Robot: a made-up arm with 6 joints. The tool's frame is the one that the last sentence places.
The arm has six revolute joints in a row. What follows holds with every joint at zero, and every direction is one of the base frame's. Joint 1 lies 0.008 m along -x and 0.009 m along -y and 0.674 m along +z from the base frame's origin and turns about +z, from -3.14 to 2.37 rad. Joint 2 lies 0.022 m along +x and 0.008 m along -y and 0.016 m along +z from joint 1 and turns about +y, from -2.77 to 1.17 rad. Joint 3 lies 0.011 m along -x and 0.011 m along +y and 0.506 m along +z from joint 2 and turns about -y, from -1.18 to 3.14 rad. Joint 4 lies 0.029 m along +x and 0.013 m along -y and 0.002 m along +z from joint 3 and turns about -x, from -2.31 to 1.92 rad. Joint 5 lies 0.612 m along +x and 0.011 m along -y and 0.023 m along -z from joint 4 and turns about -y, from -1.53 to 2.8 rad. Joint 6 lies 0.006 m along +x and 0.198 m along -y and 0.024 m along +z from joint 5 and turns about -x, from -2.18 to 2.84 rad. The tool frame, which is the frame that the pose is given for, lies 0.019 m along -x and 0.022 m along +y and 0.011 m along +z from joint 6; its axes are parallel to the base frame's.
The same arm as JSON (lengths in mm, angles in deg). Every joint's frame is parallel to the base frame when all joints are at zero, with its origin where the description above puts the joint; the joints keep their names.
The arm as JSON. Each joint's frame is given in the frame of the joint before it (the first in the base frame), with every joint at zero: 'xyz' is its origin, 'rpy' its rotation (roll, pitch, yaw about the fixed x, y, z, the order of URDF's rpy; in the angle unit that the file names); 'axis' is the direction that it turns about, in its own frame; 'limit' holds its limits. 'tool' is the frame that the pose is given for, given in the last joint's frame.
{"units": {"length": "mm", "angle": "deg"}, "joints": [
  {"name": "joint 1", "type": "revolute", "origin": {"xyz": [-8.0, -9.0, 674.0], "rpy": [0.0, 0.0, 0.0]}, "axis": "+z", "limit": {"lower": -179.91, "upper": 135.79}},
  {"name": "joint 2", "type": "revolute", "origin": {"xyz": [22.0, -8.0, 16.0], "rpy": [0.0, 0.0, 0.0]}, "axis": "+y", "limit": {"lower": -158.71, "upper": 67.04}},
  {"name": "joint 3", "type": "revolute", "origin": {"xyz": [-11.0, 11.0, 506.0], "rpy": [0.0, 0.0, 0.0]}, "axis": "-y", "limit": {"lower": -67.61, "upper": 179.91}},
  {"name": "joint 4", "type": "revolute", "origin": {"xyz": [29.0, -13.0, 2.0], "rpy": [0.0, 0.0, 0.0]}, "axis": "-x", "limit": {"lower": -132.35, "upper": 110.01}},
  {"name": "joint 5", "type": "revolute", "origin": {"xyz": [612.0, -11.0, -23.0], "rpy": [0.0, 0.0, 0.0]}, "axis": "-y", "limit": {"lower": -87.66, "upper": 160.43}},
  {"name": "joint 6", "type": "revolute", "origin": {"xyz": [6.0, -198.0, 24.0], "rpy": [0.0, 0.0, 0.0]}, "axis": "-x", "limit": {"lower": -124.9, "upper": 162.72}}
], "tool": {"origin": {"xyz": [-19.0, 22.0, 11.0], "rpy": [0.0, 0.0, 0.0]}}}

